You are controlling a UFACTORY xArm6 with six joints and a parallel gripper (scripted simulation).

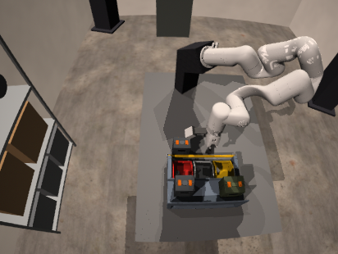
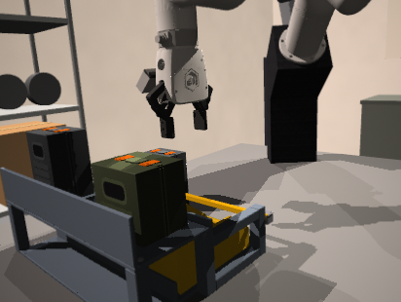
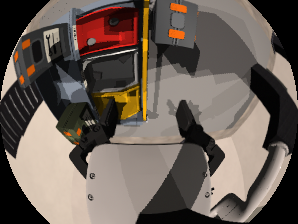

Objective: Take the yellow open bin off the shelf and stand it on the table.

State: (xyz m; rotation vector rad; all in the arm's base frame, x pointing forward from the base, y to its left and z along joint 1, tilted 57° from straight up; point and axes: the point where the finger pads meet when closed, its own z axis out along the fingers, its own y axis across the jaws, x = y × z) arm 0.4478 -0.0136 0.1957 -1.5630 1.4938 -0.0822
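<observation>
The yellow bar is 140 mm below my hand. Round my hand: grey bin: 160 mm below, 100 mm ahead, 30 mm to the left; red bin: 160 mm below, 140 mm ahead, 70 mm to the right; yellow open bin: 160 mm below, 140 mm to the left, 70 mm ahead.
</observation>
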